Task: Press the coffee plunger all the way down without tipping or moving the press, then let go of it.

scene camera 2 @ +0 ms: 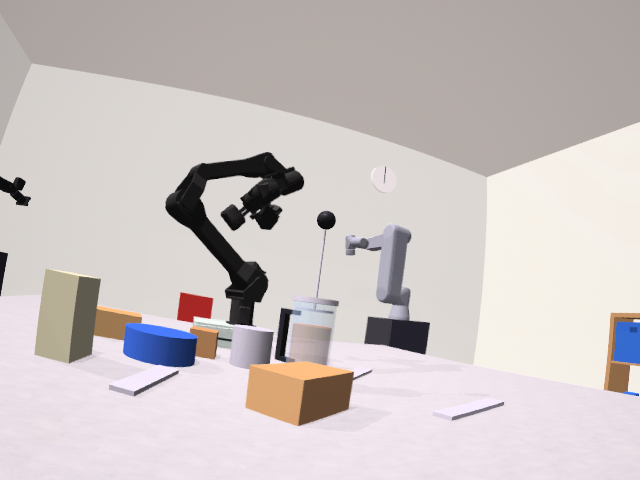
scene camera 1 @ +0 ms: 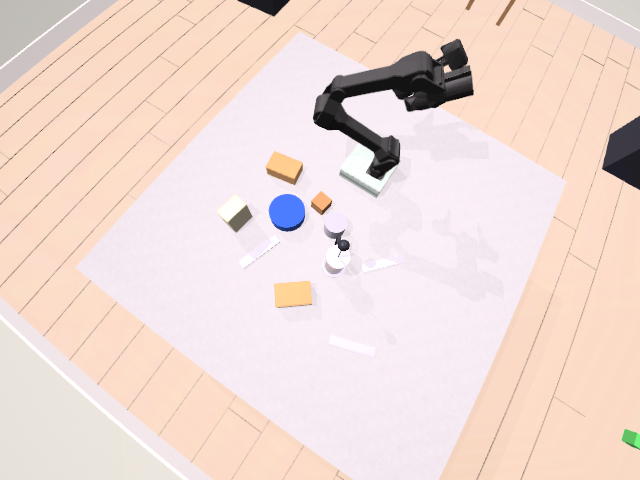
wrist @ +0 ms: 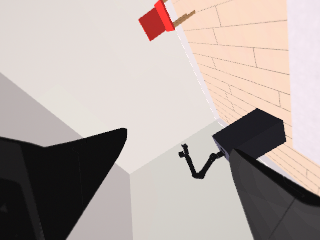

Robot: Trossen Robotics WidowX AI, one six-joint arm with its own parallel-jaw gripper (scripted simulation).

The gripper shows in scene camera 2 point(235, 213), in scene camera 1 point(427, 56) and in the wrist view point(177, 143). A coffee press shows in scene camera 2 point(311, 333) and in scene camera 1 point(337, 257); in the wrist view it is out of frame. A blue disc shows in scene camera 2 and in scene camera 1; in the wrist view it is out of frame. A beige block shows in scene camera 2 and in scene camera 1; in the wrist view it is out of frame. The same spot on the blue disc: point(scene camera 2: 157, 345) is point(scene camera 1: 276, 225). One and the same spot on the beige block: point(scene camera 2: 66, 322) is point(scene camera 1: 232, 227).
